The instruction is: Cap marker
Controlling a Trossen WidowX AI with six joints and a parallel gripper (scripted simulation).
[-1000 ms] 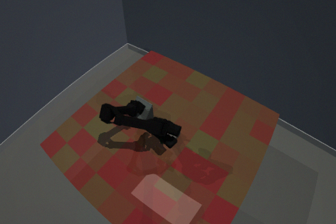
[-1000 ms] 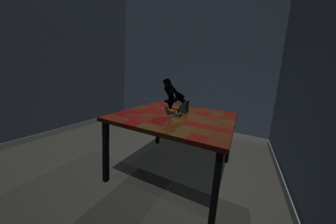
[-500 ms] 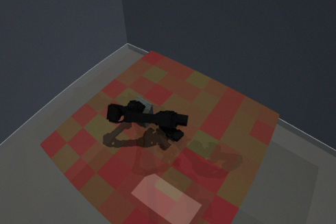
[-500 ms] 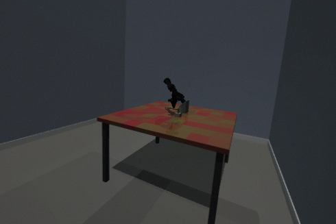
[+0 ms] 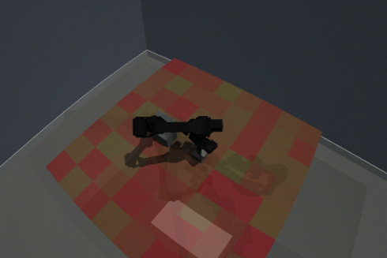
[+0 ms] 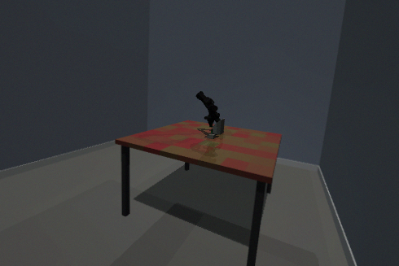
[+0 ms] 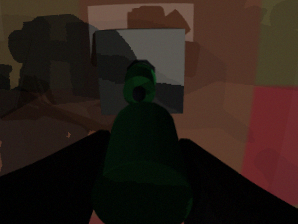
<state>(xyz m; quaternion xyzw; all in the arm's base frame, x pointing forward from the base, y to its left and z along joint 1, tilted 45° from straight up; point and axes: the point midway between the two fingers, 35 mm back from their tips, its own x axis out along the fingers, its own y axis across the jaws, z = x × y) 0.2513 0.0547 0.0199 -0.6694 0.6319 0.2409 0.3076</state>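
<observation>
My gripper tip is 100 mm above the holder block and 10 mm to the right of it. The rest, counted from my gripper tip: dark green cap: 10 mm above.
</observation>
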